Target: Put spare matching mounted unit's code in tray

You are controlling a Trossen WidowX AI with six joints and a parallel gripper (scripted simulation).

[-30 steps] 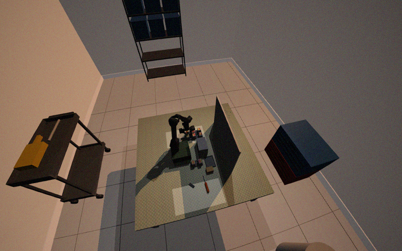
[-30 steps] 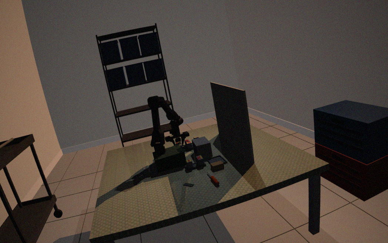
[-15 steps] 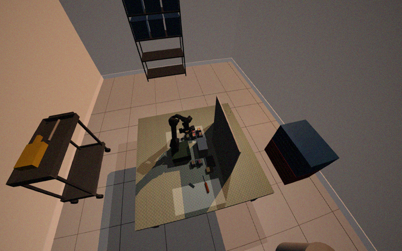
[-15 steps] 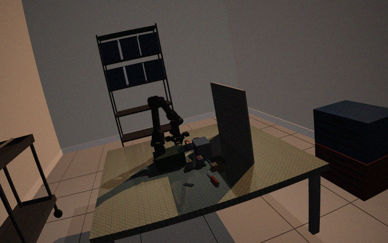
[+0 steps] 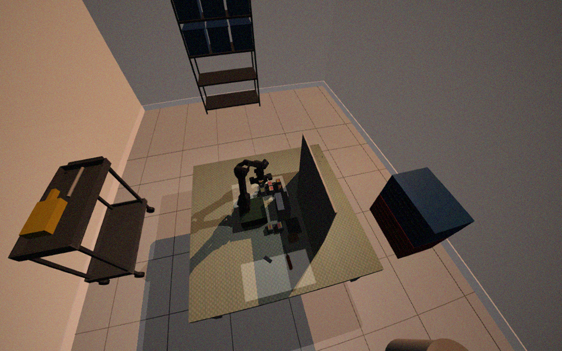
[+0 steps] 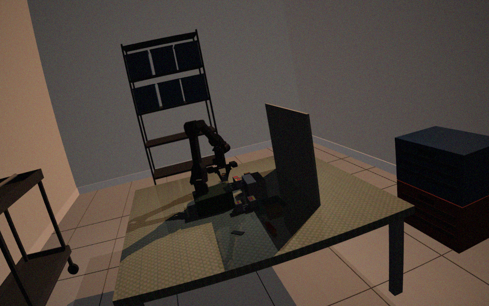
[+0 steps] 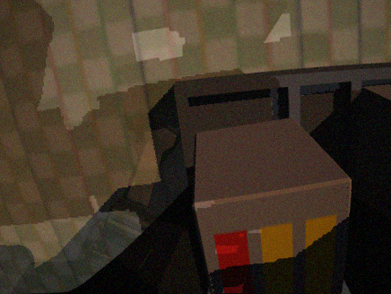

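The grey tray lies 38 cm to the right of my gripper tip, 25 cm ahead of it and 5 cm below it. The rest, counted from my gripper tip: grey mounted unit (19 cm to the right, 17 cm ahead); then spare block (2 cm above); then dark slotted frame (8 cm ahead, 4 cm below, 2 cm to the right).
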